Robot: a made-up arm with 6 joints.
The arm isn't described. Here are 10 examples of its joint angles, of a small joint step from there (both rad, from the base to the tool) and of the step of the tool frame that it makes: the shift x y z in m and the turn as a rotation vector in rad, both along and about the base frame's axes.
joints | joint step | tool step
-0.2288 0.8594 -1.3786 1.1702 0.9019 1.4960 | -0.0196 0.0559 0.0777 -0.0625 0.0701 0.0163 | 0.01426 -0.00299 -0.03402 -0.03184 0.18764 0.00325
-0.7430 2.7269 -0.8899 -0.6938 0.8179 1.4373 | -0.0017 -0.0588 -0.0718 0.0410 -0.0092 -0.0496 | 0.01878 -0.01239 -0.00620 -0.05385 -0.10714 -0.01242
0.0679 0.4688 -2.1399 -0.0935 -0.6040 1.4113 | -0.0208 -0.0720 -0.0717 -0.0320 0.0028 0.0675 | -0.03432 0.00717 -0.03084 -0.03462 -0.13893 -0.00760
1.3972 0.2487 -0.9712 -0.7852 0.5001 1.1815 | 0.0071 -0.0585 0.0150 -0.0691 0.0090 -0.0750 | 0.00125 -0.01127 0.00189 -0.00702 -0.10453 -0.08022
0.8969 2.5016 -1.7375 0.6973 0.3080 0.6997 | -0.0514 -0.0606 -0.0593 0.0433 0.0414 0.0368 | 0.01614 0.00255 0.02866 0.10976 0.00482 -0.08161
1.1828 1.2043 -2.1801 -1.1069 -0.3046 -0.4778 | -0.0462 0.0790 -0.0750 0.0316 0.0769 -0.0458 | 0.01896 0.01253 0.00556 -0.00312 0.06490 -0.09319
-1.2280 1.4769 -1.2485 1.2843 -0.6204 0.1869 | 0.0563 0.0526 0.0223 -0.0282 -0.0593 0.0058 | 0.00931 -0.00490 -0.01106 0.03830 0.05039 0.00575
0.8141 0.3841 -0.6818 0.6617 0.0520 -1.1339 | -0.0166 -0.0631 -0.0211 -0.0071 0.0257 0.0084 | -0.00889 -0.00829 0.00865 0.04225 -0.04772 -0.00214
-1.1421 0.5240 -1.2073 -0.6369 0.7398 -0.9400 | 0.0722 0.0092 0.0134 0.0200 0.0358 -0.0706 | 0.00915 -0.00491 -0.00945 0.05573 0.06745 0.06389
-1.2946 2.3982 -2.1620 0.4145 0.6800 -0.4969 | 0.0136 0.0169 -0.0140 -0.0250 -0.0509 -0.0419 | 0.00233 -0.00559 0.00229 -0.06771 0.03972 0.02585
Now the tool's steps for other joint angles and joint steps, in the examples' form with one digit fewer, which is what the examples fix.
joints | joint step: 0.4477 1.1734 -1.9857 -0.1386 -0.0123 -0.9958 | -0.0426 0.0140 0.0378 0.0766 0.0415 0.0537
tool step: 0.0190 0.0014 -0.0106 0.0409 0.1207 0.0544
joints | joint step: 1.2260 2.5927 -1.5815 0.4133 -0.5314 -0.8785 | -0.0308 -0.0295 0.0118 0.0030 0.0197 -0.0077
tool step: 0.0084 -0.0054 0.0048 -0.0013 0.0018 -0.0252
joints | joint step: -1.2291 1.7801 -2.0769 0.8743 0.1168 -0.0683 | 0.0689 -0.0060 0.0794 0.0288 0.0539 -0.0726
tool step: 0.0267 0.0027 -0.0229 0.0714 0.0895 0.0997
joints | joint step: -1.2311 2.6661 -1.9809 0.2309 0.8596 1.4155 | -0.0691 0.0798 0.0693 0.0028 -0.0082 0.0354
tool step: -0.0234 0.0191 -0.0268 0.1414 0.0414 -0.1070
